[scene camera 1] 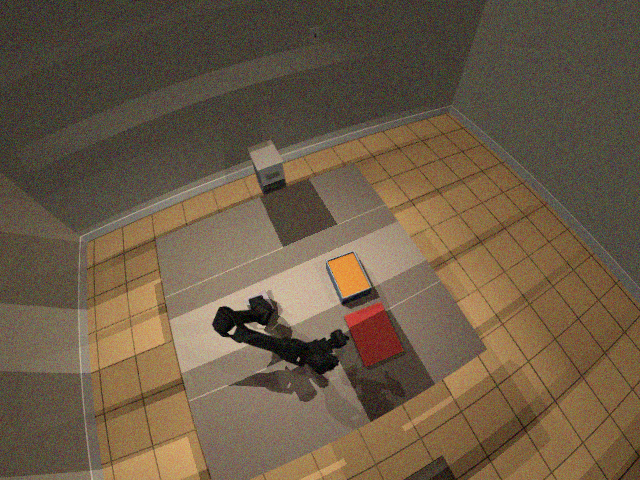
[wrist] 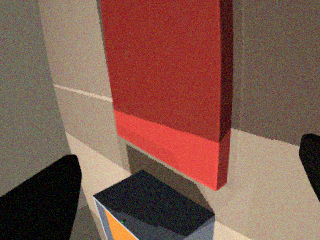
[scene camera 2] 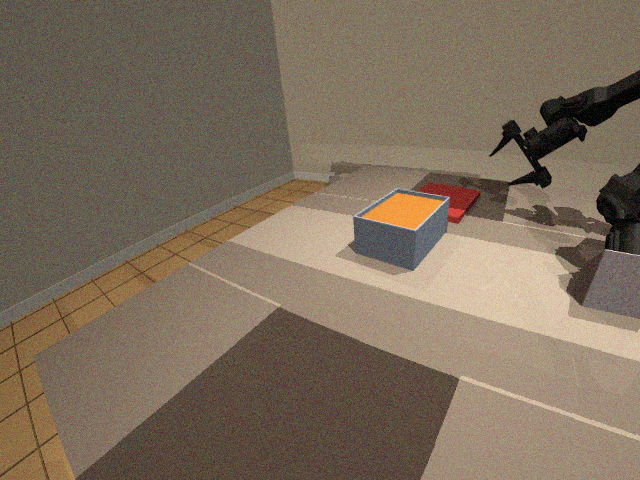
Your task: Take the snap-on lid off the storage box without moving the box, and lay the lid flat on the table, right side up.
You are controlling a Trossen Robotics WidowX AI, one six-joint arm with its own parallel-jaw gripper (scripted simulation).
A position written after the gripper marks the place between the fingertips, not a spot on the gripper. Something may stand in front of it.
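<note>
A red lid (scene camera 1: 374, 336) is part of the scene, visible also in the wrist view (wrist: 171, 76) and in scene camera 2 (scene camera 2: 461, 200). The gripper (scene camera 2: 499, 170), which can be seen in the wrist view (wrist: 194, 156) as well, is open and holds nothing.
</note>
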